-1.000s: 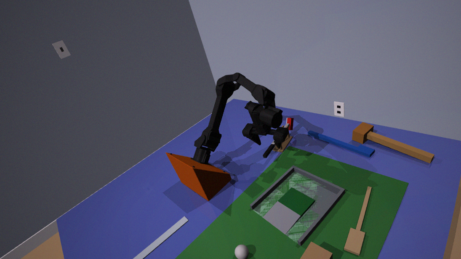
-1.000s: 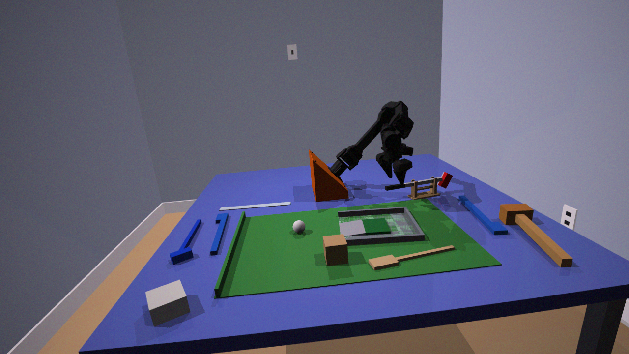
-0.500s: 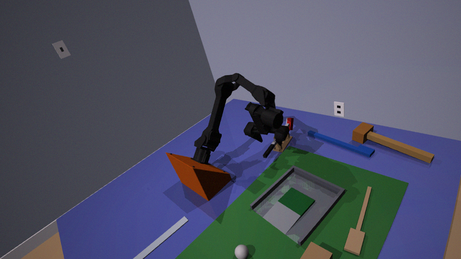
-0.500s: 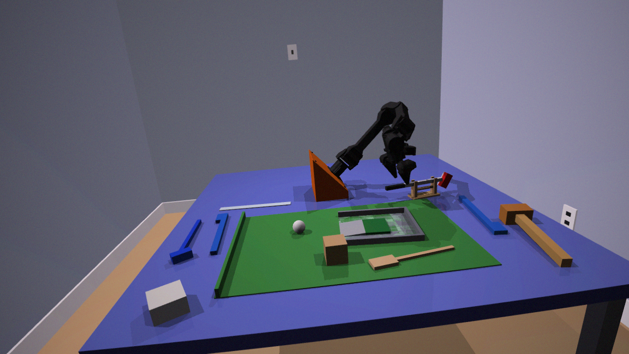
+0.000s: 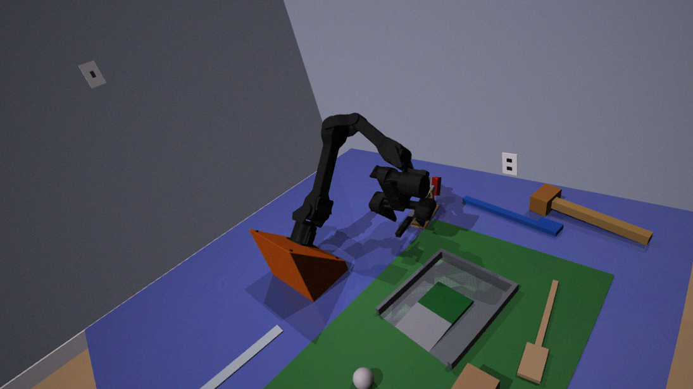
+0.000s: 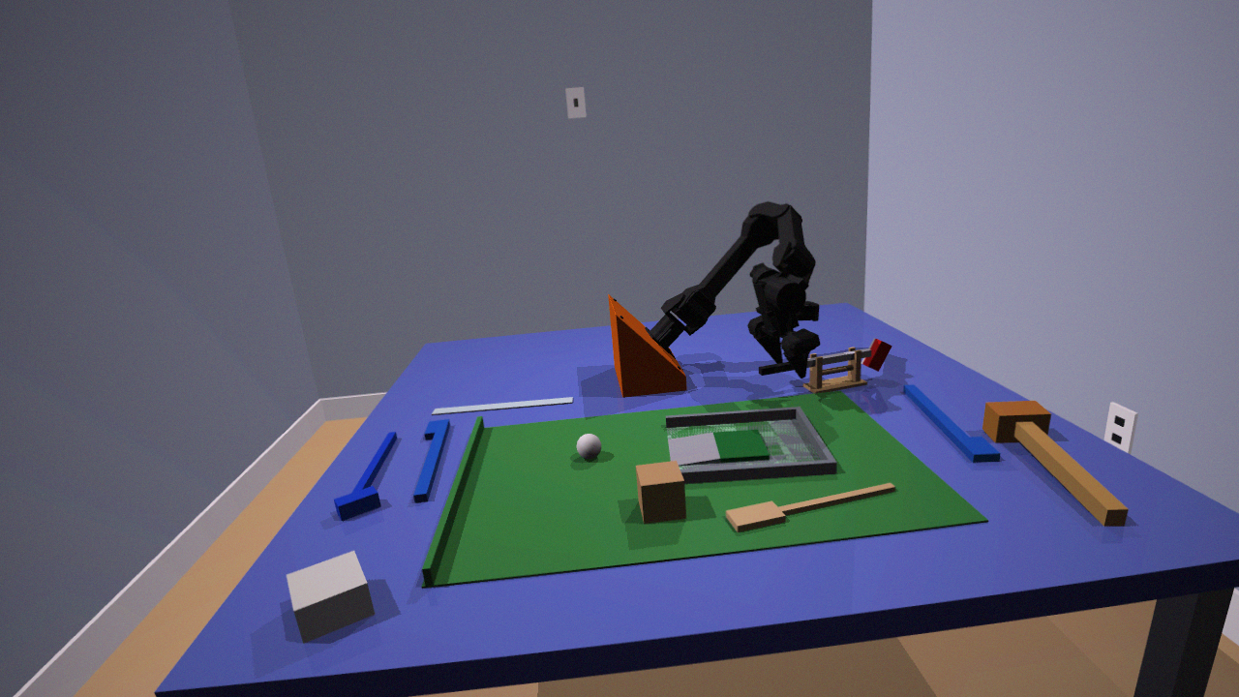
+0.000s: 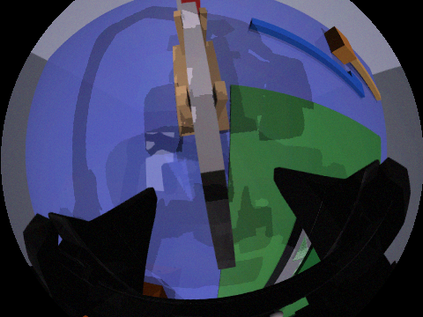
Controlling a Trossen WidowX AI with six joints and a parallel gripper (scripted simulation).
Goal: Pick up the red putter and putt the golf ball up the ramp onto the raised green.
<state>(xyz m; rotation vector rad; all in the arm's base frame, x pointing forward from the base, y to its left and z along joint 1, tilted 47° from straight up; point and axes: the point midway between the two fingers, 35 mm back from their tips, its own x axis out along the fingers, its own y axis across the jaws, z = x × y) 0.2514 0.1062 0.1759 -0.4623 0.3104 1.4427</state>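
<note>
The wooden rack lies 10 cm to the left of my gripper tip, 2 cm below it and 1 cm behind it. The rest, counted from my gripper tip: white golf ball 44 cm to the right, 13 cm ahead, 3 cm below; green mat 30 cm to the right, 22 cm ahead, 5 cm below; tan paddle 40 cm ahead, 19 cm to the right, 4 cm below.
</note>
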